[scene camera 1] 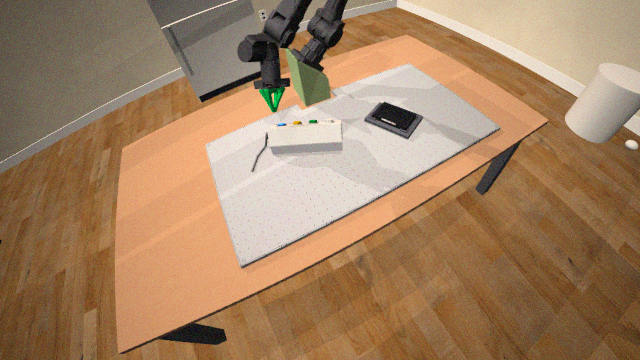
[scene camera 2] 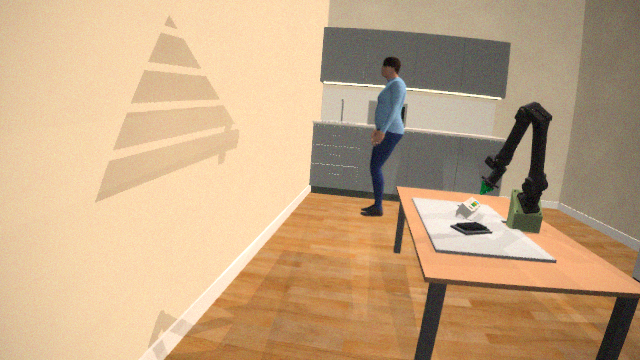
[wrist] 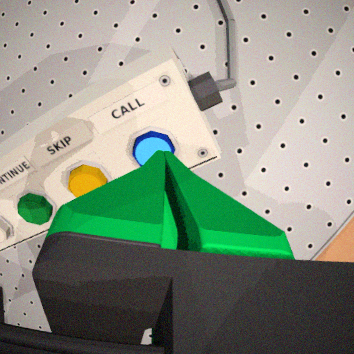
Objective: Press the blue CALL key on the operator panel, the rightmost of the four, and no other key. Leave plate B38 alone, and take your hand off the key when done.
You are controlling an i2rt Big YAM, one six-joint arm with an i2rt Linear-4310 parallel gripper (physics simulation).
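Frame: origin at the arm's base, x ahead, y left, z up, level; metres.
Seen in the pictures: gripper, fingertip midpoint: (scene camera 1: pixel 274 112) (scene camera 2: pixel 480 194) (wrist: pixel 160 162); arm's base at its link origin: (scene camera 1: pixel 306 61) (scene camera 2: pixel 527 203).
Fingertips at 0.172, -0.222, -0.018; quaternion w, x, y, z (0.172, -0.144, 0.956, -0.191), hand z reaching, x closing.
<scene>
Pixels of each thing's top centre, then the offset from my fingertips to it, as dx, dy, dz. "spot": a spot on its surface instead. Level surfaces: height alone.
- cream operator panel at its top centre: (wrist: pixel 28 169) (scene camera 1: pixel 303 122) (scene camera 2: pixel 470 200) +0.076, +0.055, -0.026
- yellow SKIP key at its top centre: (wrist: pixel 79 184) (scene camera 1: pixel 296 120) +0.043, +0.047, -0.035
- green key at its top centre: (wrist: pixel 25 210) (scene camera 1: pixel 312 119) +0.072, +0.088, -0.035
- whitish key at a spot on its surface: (wrist: pixel 4 230) spot: +0.089, +0.122, -0.043
- black square piece at its top centre: (scene camera 1: pixel 394 113) (scene camera 2: pixel 472 225) +0.169, +0.340, -0.083
- pegboard mat at its surface level: dz -0.109
- grey cable at a spot on its surface: (wrist: pixel 230 50) (scene camera 1: pixel 261 150) spot: +0.012, -0.083, -0.102
The cream operator panel (scene camera 1: pixel 306 137) (scene camera 2: pixel 468 209) (wrist: pixel 186 117) lies on the grey pegboard mat. Its blue CALL key (scene camera 1: pixel 281 124) (wrist: pixel 151 148) is at the cable end, beside the yellow SKIP key (scene camera 1: pixel 297 122) (wrist: pixel 87 182), the green key (scene camera 1: pixel 313 121) (wrist: pixel 35 208) and a whitish key (wrist: pixel 4 230). My gripper (scene camera 1: pixel 274 109) (scene camera 2: pixel 483 192) (wrist: pixel 160 162) is shut and empty, its green tips above the panel, apart from it. In the wrist view the tips overlap the blue key's lower edge. Plate B38 cannot be identified by label.
A black square piece (scene camera 1: pixel 398 116) (scene camera 2: pixel 471 227) sits on a dark base on the pegboard mat (scene camera 1: pixel 300 200) (scene camera 2: pixel 500 251). A grey cable (scene camera 1: pixel 259 154) (wrist: pixel 230 50) leaves the panel's CALL end. The green arm base (scene camera 1: pixel 312 85) (scene camera 2: pixel 524 220) stands behind the mat. A person (scene camera 2: pixel 391 107) stands by the kitchen units.
</scene>
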